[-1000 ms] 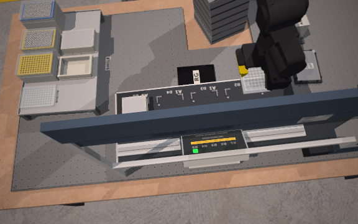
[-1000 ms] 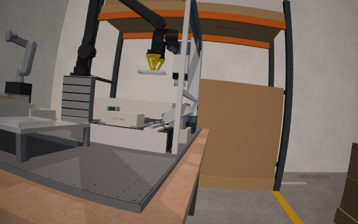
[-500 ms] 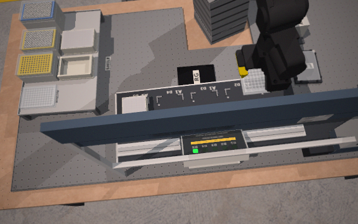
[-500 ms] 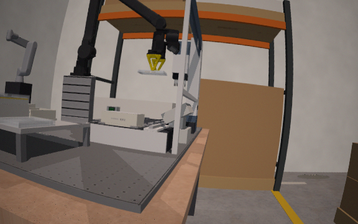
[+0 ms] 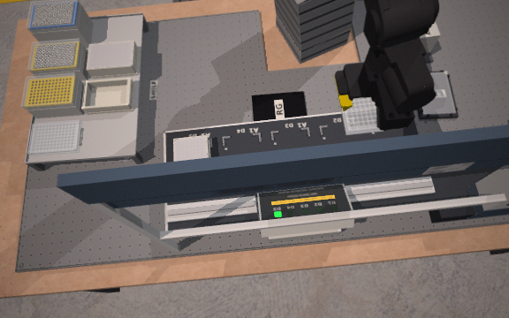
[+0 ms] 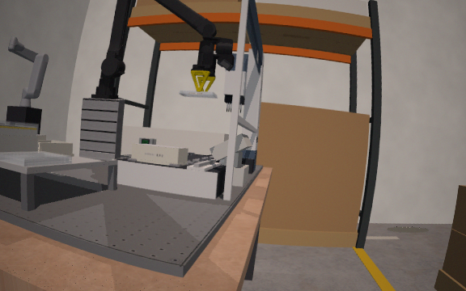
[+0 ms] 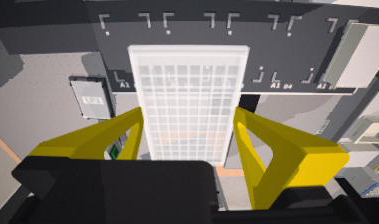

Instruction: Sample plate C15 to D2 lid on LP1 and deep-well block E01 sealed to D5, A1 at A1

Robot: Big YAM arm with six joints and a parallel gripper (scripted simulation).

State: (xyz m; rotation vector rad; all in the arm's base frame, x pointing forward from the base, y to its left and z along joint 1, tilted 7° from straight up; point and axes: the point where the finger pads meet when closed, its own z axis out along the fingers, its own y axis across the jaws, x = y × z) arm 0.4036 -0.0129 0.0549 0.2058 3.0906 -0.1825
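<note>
Right now my hand is 1 cm past the sample plate C15 and 1 cm above it. The rest, counted from my hand: clear plate lid (31 cm to the left, 28 cm below, 11 cm behind); black regrip nest RG (29 cm below, 18 cm behind, 12 cm to the right); blue gantry beam (22 cm above, 17 cm ahead, 11 cm to the right).
</note>
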